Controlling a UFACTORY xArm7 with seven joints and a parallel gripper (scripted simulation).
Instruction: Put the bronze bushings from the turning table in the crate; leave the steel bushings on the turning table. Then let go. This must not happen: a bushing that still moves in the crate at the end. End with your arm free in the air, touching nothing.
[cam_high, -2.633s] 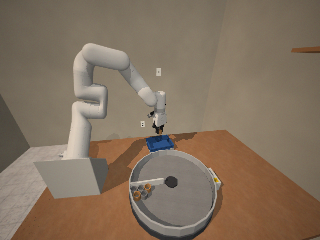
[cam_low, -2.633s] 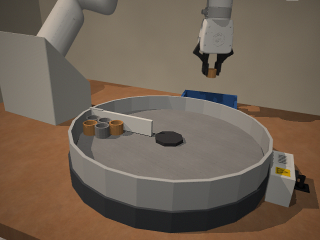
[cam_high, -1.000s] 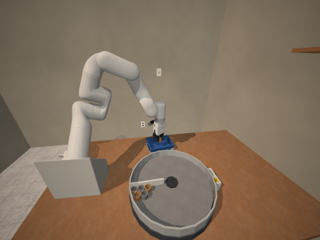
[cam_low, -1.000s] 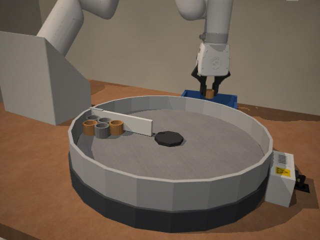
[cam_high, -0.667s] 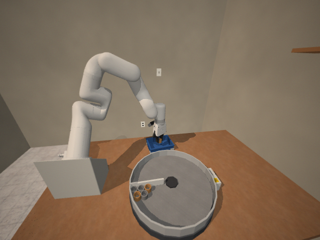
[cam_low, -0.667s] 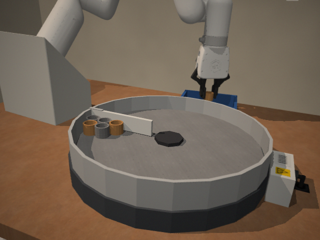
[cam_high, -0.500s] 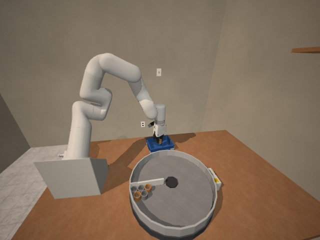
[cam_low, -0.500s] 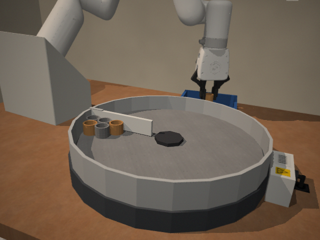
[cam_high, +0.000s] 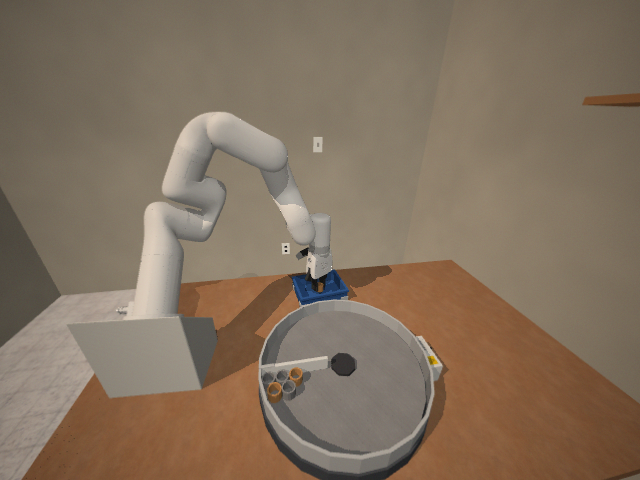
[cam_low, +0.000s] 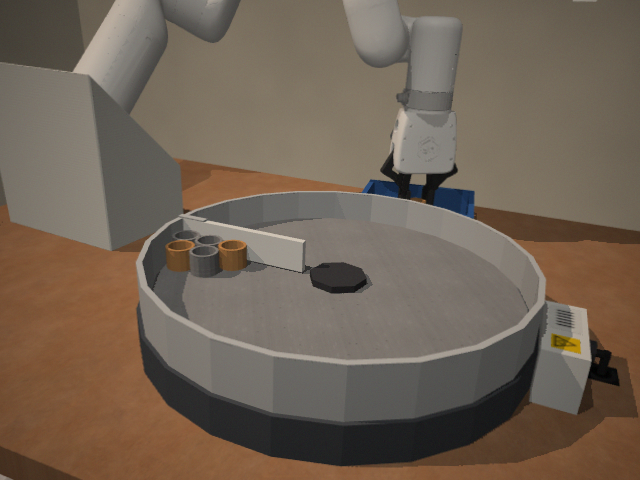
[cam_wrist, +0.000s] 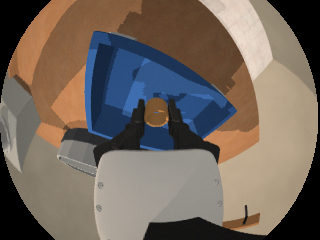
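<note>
Now: hand 20 mm above the blue crate. Also, from my hand: turning table: 20 mm ahead, 370 mm to the right, 10 mm above.
</note>
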